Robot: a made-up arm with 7 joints. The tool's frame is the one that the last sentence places.
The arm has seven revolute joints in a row. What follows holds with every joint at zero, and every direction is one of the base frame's. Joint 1 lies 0.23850 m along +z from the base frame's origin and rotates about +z. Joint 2 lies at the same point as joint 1 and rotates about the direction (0, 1, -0.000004). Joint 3 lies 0.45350 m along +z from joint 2 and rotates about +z. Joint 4 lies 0.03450 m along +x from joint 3 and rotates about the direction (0, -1, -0.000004). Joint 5 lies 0.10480 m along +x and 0.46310 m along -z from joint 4 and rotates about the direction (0, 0.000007, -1). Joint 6 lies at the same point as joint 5 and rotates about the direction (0, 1, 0.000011). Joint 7 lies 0.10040 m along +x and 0.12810 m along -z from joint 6 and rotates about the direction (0, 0.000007, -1). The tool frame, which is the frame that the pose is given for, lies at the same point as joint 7; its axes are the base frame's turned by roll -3.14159, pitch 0.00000 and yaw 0.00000 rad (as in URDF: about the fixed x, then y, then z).
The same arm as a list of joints. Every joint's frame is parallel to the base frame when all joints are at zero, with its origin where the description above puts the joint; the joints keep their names.
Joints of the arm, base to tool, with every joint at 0 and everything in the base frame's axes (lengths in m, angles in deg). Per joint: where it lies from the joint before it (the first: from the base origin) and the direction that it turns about. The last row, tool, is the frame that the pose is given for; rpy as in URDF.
joint 1: offset 0.0000 0.0000 0.2385 axis +z
joint 2: offset 0.0000 0.0000 0.0000 axis +y
joint 3: offset 0.0000 0.0000 0.4535 axis +z
joint 4: offset 0.0345 0.0000 0.0000 axis -y
joint 5: offset 0.1048 0.0000 -0.4631 axis -z
joint 6: offset 0.0000 0.0000 0.0000 axis +y
joint 7: offset 0.1004 0.0000 -0.1281 axis -z
tool: offset 0.0000 0.0000 0.0000 rpy -180.00 0.00 0.00

